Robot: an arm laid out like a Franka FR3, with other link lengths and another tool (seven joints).
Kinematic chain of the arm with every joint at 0, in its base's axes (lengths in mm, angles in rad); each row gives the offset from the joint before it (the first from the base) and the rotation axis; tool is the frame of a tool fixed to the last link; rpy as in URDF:
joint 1: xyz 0 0 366.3 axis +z
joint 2: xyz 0 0 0 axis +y
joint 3: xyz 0 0 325.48 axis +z
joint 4: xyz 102.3 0 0 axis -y
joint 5: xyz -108.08 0 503.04 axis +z
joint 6: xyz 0 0 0 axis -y
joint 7: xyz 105.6 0 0 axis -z
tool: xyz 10 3 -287.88 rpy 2.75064 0 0.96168
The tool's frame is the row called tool.
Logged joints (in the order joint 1, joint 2, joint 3, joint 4, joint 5, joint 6, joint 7), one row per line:
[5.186, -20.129, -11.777, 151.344, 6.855, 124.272, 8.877]
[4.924, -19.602, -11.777, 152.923, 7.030, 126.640, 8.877]
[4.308, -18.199, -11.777, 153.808, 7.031, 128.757, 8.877]
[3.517, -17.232, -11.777, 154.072, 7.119, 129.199, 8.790]
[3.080, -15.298, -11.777, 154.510, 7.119, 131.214, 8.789]
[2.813, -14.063, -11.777, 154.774, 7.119, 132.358, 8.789]
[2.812, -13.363, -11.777, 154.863, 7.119, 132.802, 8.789]
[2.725, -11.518, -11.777, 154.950, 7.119, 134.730, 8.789]
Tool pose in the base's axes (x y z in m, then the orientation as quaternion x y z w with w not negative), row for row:
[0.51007, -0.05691, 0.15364, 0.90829, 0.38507, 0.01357, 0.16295]
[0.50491, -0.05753, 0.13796, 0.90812, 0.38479, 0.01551, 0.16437]
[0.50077, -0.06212, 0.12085, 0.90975, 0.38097, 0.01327, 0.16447]
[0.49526, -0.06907, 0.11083, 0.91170, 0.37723, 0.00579, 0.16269]
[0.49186, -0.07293, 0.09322, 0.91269, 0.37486, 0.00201, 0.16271]
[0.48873, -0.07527, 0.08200, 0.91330, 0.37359, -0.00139, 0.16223]
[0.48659, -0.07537, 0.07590, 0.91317, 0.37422, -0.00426, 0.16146]
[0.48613, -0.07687, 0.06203, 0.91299, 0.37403, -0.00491, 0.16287]
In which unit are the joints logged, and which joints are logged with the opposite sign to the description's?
The joints are logged in degrees. Opposite sign: joint 4, joint 5.
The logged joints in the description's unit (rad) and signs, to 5 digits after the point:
[0.09051, -0.35132, -0.20555, -2.64145, -0.11964, 2.16896, 0.15493]
[0.08594, -0.34212, -0.20555, -2.66901, -0.12270, 2.21028, 0.15493]
[0.07519, -0.31763, -0.20555, -2.68446, -0.12271, 2.24723, 0.15493]
[0.06138, -0.30076, -0.20555, -2.68906, -0.12425, 2.25495, 0.15341]
[0.05376, -0.26700, -0.20555, -2.69671, -0.12425, 2.29012, 0.15340]
[0.04910, -0.24545, -0.20555, -2.70132, -0.12425, 2.31008, 0.15340]
[0.04908, -0.23323, -0.20555, -2.70287, -0.12425, 2.31783, 0.15340]
[0.04756, -0.20103, -0.20555, -2.70439, -0.12425, 2.35148, 0.15340]

